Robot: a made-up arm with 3 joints.
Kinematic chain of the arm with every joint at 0, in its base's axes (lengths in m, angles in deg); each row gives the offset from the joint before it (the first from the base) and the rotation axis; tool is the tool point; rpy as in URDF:
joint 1: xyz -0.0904 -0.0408 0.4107 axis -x
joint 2: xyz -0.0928 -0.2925 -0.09 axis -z
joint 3: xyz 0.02 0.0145 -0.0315 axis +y
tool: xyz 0.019 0.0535 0.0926 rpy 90 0 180
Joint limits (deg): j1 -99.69..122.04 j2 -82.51..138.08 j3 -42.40..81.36
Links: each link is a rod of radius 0.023 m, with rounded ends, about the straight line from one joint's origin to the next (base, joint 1, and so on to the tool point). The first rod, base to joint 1, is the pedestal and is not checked.
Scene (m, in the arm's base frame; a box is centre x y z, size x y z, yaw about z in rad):
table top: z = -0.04
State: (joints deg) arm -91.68 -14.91 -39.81
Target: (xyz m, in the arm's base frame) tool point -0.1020 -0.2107 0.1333
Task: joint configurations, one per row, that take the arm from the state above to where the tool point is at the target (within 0.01 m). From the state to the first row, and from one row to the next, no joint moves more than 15 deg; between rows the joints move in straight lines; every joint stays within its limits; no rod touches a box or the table.
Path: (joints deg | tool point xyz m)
1: -85.17 -0.36 -31.57 | -0.1959 -0.0272 0.1842
2: -78.66 14.19 -23.34 | -0.1658 -0.0570 0.1827
3: -72.15 28.74 -15.10 | -0.1380 -0.0884 0.1742
4: -65.64 43.30 -6.87 | -0.1163 -0.1240 0.1607
5: -59.14 57.85 1.37 | -0.1037 -0.1649 0.1457
6: -52.63 72.40 9.60 | -0.1020 -0.2107 0.1333

